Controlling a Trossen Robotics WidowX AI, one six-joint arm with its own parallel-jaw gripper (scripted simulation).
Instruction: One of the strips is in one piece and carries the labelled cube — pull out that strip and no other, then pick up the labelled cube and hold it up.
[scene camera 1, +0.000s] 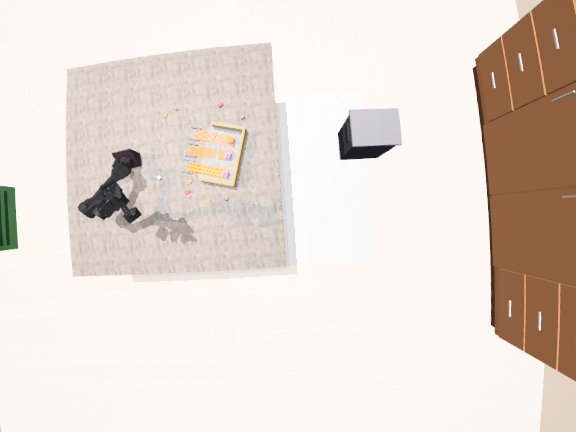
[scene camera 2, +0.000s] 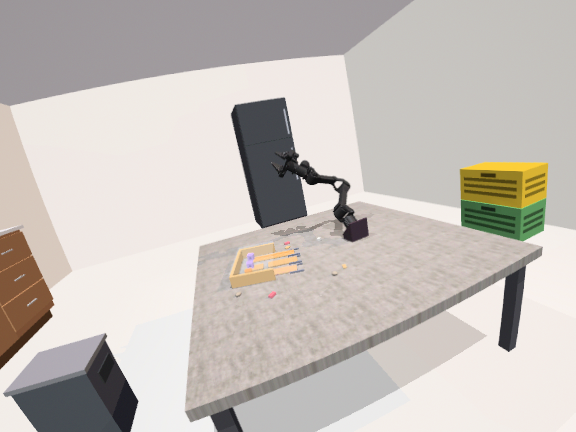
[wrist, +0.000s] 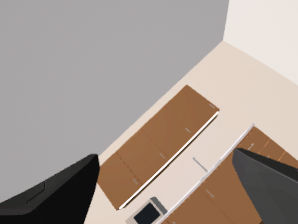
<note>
My gripper is open, with nothing in its grasp. Also in view: a wooden tray.
My gripper is seen too in the wrist view.
</note>
